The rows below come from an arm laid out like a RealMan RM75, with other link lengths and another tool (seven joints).
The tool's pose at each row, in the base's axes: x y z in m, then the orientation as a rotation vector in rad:
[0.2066 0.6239 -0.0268 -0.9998 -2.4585 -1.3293]
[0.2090 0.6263 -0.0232 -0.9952 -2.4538 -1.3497]
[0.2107 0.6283 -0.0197 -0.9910 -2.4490 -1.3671]
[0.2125 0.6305 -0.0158 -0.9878 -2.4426 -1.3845]
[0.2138 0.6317 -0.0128 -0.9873 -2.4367 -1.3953]
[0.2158 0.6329 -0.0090 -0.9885 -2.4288 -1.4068]
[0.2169 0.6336 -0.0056 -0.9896 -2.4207 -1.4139]
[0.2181 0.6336 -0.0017 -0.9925 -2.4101 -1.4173]
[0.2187 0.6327 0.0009 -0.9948 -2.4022 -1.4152]
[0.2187 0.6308 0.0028 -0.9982 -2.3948 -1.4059]
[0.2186 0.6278 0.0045 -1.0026 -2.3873 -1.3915]
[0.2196 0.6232 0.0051 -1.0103 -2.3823 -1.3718]
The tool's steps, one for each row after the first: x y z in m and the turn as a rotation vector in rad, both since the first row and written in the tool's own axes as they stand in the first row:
[0.0009 0.0049 0.0002 -0.0136 0.0033 -0.0043]
[0.0021 0.0091 0.0000 -0.0252 0.0067 -0.0076]
[0.0035 0.0137 -0.0003 -0.0371 0.0106 -0.0097]
[0.0044 0.0170 -0.0009 -0.0448 0.0135 -0.0093]
[0.0052 0.0213 -0.0019 -0.0534 0.0167 -0.0072]
[0.0062 0.0245 -0.0031 -0.0590 0.0207 -0.0040]
[0.0070 0.0279 -0.0052 -0.0624 0.0259 0.0024]
[0.0072 0.0297 -0.0074 -0.0618 0.0305 0.0083]
[0.0072 0.0303 -0.0100 -0.0562 0.0351 0.0164]
[0.0066 0.0303 -0.0134 -0.0473 0.0399 0.0262]
[0.0039 0.0296 -0.0172 -0.0350 0.0418 0.0374]

